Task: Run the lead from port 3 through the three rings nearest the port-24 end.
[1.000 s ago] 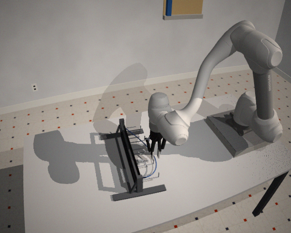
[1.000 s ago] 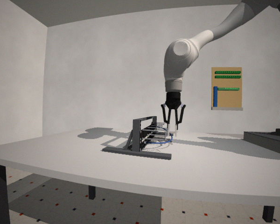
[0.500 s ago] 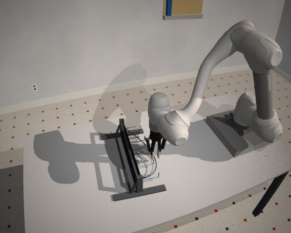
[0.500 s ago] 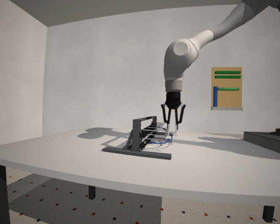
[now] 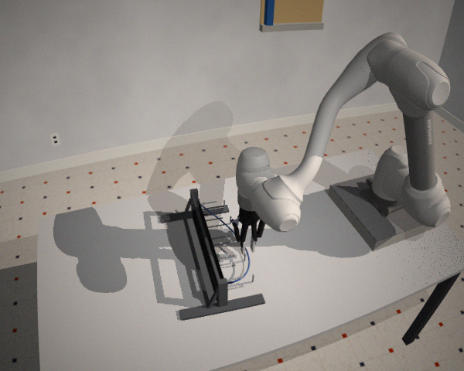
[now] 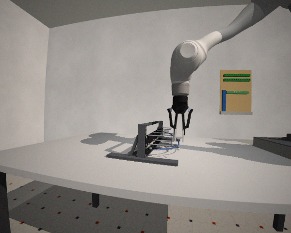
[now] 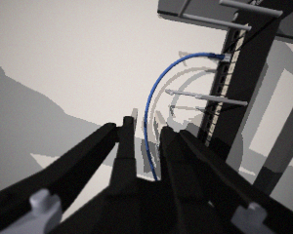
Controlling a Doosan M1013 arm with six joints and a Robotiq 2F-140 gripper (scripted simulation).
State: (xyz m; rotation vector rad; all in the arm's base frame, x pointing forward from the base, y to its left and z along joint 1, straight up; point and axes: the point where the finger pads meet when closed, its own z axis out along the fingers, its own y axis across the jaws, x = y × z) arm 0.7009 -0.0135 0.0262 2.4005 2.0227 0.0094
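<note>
Right now my hand is 13 cm short of the dark rack, 8 cm to the left of it and 1 cm above it.
</note>
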